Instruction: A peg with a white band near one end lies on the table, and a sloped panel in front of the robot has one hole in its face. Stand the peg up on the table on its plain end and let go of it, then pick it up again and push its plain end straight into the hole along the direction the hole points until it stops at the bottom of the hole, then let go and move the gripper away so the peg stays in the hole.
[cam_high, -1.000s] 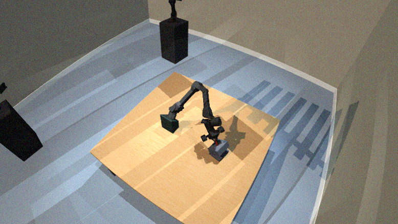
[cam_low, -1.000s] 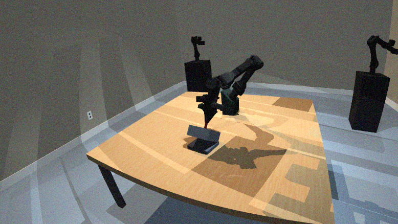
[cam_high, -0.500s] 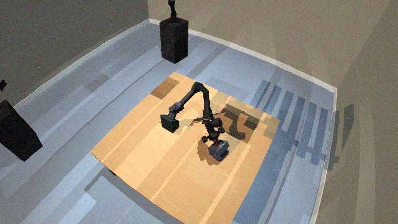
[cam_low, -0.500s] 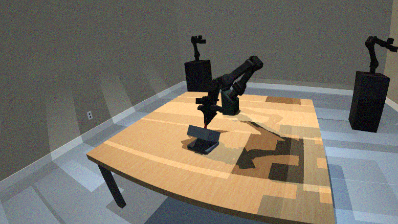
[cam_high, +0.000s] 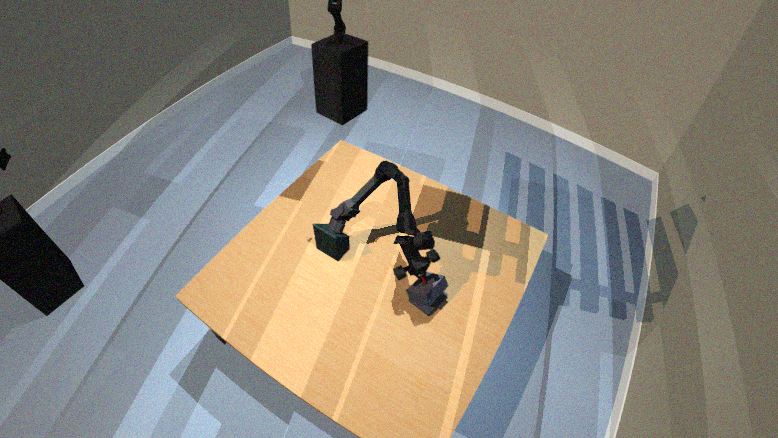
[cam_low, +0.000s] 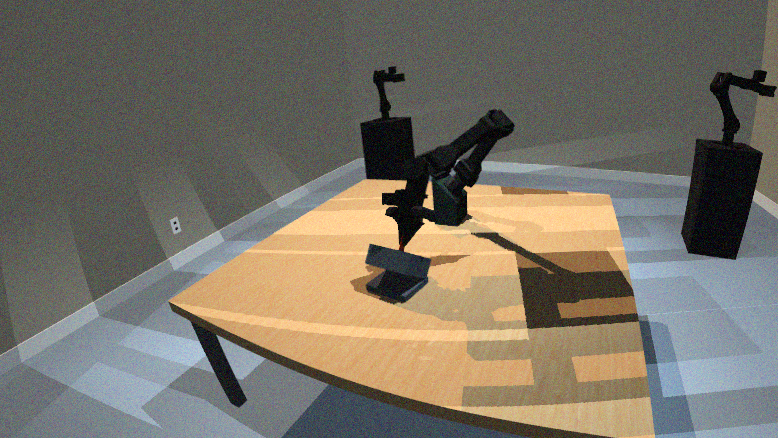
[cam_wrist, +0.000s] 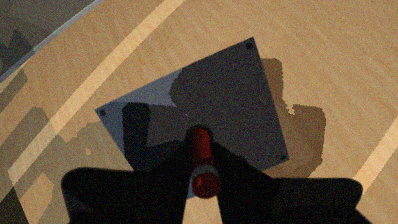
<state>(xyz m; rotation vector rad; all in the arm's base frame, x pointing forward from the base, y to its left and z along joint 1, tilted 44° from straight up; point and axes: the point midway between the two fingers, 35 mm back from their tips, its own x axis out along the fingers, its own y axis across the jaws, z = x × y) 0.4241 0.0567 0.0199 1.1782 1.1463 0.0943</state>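
Now: the red peg 1 cm behind my gripper tip and 1 cm above it. Also, from my gripper tip: grey sloped panel 2 cm ahead, 4 cm below; then dark panel base 4 cm ahead, 10 cm below.
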